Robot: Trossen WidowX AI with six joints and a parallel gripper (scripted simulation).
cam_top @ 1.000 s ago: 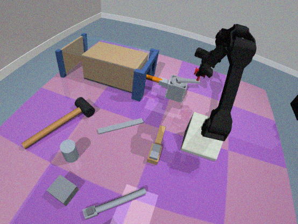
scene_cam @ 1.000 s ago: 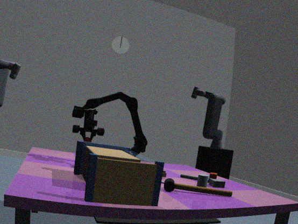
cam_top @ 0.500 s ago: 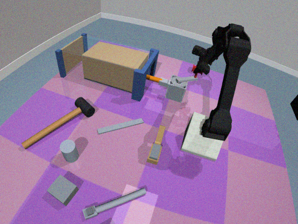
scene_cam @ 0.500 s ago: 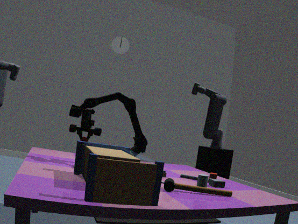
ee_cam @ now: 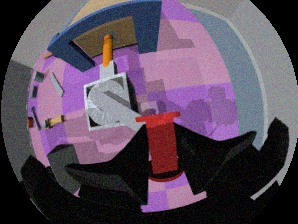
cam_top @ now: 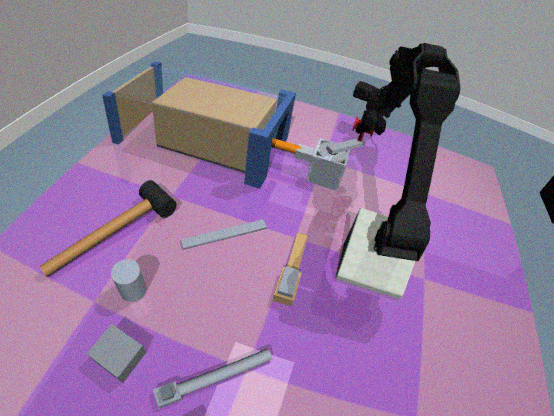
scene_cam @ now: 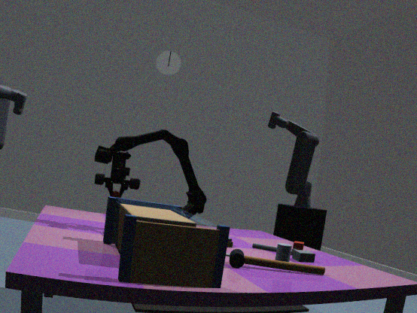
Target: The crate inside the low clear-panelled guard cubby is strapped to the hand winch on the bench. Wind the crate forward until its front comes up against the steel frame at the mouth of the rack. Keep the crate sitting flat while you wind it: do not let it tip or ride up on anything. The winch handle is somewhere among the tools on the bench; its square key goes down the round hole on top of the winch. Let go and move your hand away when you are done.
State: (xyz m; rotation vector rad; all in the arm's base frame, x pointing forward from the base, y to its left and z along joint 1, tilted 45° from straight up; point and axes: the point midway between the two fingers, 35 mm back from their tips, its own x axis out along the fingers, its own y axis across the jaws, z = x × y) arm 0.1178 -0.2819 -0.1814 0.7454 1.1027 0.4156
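The grey crank handle lies 30 mm to the left of my gripper tip, 30 mm below it and 10 mm ahead of it. Round my gripper tip: grey winch (100 mm below, 70 mm to the left, 30 mm ahead); blue frame (210 mm ahead, 80 mm to the left, 20 mm below); red knob (20 mm behind).
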